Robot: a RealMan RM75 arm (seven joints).
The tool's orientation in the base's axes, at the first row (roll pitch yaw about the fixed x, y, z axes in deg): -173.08 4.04 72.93
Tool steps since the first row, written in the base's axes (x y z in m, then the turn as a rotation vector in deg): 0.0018 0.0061 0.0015 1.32 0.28 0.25; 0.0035 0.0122 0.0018 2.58 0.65 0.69; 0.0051 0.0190 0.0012 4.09 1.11 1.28; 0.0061 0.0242 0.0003 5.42 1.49 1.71; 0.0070 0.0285 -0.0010 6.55 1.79 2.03; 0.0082 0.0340 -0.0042 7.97 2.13 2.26; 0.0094 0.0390 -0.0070 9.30 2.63 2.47
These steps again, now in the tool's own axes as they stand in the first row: 0.0062 -0.0003 -0.0019 0.64 1.14 -0.44; 0.0125 -0.0006 -0.0026 1.33 2.16 -1.05; 0.0195 -0.0010 -0.0025 2.17 3.38 -1.86; 0.0248 -0.0015 -0.0019 2.89 4.48 -2.48; 0.0293 -0.0018 -0.0009 3.48 5.42 -2.96; 0.0351 -0.0019 0.0020 4.21 6.63 -3.39; 0.0404 -0.0019 0.0044 5.06 7.72 -3.79
